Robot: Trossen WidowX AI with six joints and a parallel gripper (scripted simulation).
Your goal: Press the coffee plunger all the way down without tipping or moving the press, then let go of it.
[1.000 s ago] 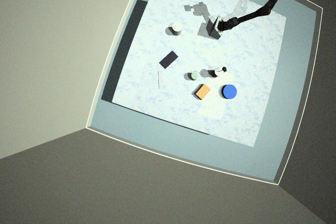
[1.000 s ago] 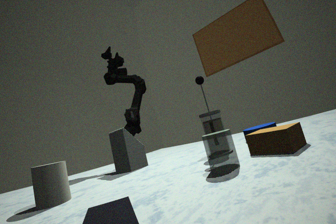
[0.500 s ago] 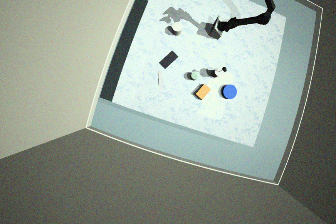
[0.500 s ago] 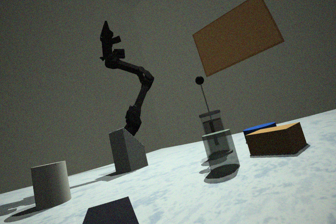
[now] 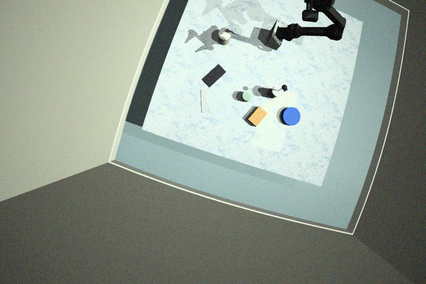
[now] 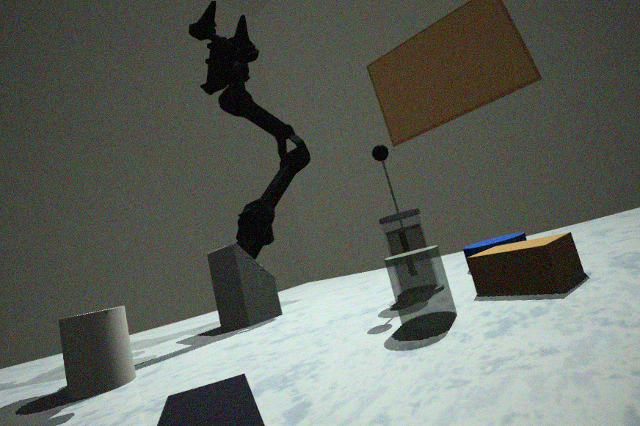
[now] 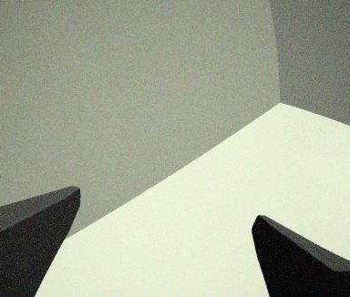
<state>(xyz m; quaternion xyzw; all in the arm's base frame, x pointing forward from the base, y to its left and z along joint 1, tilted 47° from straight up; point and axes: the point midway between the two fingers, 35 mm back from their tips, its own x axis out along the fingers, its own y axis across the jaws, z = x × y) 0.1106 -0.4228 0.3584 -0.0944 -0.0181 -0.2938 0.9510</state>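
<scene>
Now: gripper tip 57 cm above the coffee press, 18 cm short of it and 14 cm to the right of it. The rest, counted from my gripper tip: blue cylinder 67 cm below, 29 cm to the left, 29 cm ahead; pale green glass cylinder 65 cm below, 27 cm ahead, 3 cm to the right; dark slab 69 cm below, 27 cm to the right, 20 cm ahead.
</scene>
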